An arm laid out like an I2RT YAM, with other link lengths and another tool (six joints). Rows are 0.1 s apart.
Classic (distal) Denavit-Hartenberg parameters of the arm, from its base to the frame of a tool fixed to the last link. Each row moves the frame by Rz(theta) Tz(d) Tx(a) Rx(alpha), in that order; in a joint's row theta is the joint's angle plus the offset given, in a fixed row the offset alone. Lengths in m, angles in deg.
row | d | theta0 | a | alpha
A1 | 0.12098 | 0 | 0.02 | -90
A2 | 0 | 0 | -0.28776 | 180
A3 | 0 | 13.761 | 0.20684 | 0
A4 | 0.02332 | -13.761 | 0.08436 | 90
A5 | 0.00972 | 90 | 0 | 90
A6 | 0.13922 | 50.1 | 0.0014 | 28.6
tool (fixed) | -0.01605 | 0 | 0 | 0
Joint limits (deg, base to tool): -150..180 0..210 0..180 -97..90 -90..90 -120..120
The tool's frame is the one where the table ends.
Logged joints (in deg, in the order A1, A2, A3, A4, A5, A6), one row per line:
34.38, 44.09, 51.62, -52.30, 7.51, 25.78
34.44, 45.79, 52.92, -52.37, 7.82, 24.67
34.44, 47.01, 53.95, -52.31, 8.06, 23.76
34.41, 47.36, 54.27, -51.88, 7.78, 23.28
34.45, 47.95, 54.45, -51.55, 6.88, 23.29
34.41, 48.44, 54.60, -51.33, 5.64, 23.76
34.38, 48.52, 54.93, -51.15, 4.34, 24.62
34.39, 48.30, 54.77, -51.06, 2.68, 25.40
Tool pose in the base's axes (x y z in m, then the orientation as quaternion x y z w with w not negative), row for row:
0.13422, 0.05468, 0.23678, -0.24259, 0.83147, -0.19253, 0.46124
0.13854, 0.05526, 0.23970, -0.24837, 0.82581, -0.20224, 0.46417
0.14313, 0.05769, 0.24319, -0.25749, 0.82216, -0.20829, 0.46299
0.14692, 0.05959, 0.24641, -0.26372, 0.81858, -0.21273, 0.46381
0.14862, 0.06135, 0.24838, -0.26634, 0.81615, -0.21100, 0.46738
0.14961, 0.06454, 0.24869, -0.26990, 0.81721, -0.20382, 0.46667
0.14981, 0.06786, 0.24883, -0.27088, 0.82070, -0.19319, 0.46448
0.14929, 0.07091, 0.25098, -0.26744, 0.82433, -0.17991, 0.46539
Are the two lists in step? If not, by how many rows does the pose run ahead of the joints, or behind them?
The pose runs 1 row behind the joints: the pose in row i belongs to the joints in row i - 1.
